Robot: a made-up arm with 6 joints.
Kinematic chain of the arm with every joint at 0, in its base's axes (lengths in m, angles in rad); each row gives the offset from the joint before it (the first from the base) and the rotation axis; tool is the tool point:
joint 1: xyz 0 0 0.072 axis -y
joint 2: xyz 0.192 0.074 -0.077 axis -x
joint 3: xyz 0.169 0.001 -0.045 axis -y
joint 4: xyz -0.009 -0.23 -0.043 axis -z
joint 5: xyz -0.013 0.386 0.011 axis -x
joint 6: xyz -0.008 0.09 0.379 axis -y
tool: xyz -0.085 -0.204 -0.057
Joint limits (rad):
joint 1: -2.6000..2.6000
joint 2: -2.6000..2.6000
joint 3: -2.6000..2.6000
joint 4: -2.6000..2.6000
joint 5: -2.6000..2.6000
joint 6: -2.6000..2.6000
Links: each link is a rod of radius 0.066 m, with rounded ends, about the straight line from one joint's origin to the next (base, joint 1, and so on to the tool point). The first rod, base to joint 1, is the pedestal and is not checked.
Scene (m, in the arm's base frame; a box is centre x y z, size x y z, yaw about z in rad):
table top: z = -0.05
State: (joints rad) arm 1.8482 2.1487 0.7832 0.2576 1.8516 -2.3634
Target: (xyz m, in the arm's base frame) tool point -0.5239 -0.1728 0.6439
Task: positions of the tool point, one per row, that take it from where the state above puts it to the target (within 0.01 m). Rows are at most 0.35 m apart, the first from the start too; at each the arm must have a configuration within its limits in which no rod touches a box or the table.
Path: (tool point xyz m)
1: 0.4808 -0.3982 0.5389
2: 0.3717 -0.5413 0.3273
3: 0.1640 -0.6196 0.1939
4: -0.0877 -0.6210 0.1697
5: -0.3209 -0.5421 0.2574
6: -0.4791 -0.3882 0.4314
7: -0.5239 -0.1728 0.6439

